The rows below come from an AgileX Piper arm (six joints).
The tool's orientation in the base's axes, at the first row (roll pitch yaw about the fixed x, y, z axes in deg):
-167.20, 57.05, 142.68
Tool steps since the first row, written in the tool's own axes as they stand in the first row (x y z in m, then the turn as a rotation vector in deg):
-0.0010, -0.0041, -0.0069, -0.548, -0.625, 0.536
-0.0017, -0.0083, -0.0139, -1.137, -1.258, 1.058
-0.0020, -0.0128, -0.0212, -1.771, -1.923, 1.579
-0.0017, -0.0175, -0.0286, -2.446, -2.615, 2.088
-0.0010, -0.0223, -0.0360, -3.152, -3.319, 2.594
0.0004, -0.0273, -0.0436, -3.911, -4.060, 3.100
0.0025, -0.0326, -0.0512, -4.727, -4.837, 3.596
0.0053, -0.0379, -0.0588, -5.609, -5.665, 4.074
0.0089, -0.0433, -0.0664, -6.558, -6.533, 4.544
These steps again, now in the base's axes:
-0.0062, 0.0016, 0.0050, 0.052, -0.955, 0.251
-0.0126, 0.0033, 0.0098, 0.108, -1.920, 0.545
-0.0195, 0.0051, 0.0145, 0.160, -2.920, 0.880
-0.0270, 0.0071, 0.0187, 0.204, -3.944, 1.260
-0.0346, 0.0091, 0.0226, 0.250, -4.983, 1.669
-0.0429, 0.0113, 0.0261, 0.292, -6.065, 2.127
-0.0516, 0.0136, 0.0290, 0.327, -7.182, 2.642
-0.0607, 0.0162, 0.0313, 0.343, -8.343, 3.229
-0.0701, 0.0189, 0.0330, 0.355, -9.547, 3.880

